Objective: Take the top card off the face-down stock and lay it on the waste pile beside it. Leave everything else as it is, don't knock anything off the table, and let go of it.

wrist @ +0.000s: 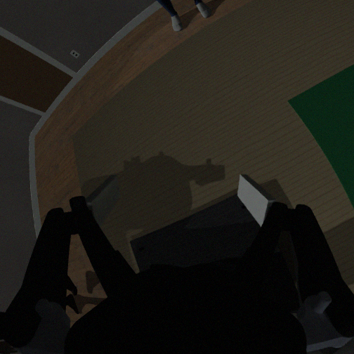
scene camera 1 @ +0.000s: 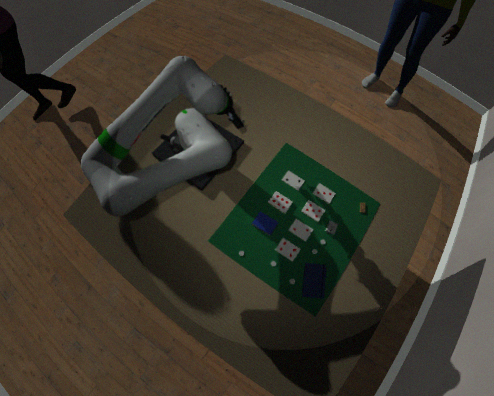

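Note:
The face-down stock shows as a blue-backed rectangle on the green mat in the scene view. A face-up card with red pips lies beside it, apart from it; another face-up card lies on its other side. I cannot tell for sure which of them is the waste pile. My gripper is open with nothing between its fingers. It hangs near the robot's base, off the mat and well away from the stock. The cards do not show in the wrist view.
More face-up cards lie on the mat. A dark blue box-like item, a small grey item, an orange-brown block and several small white discs are also there. Two people stand beyond the table.

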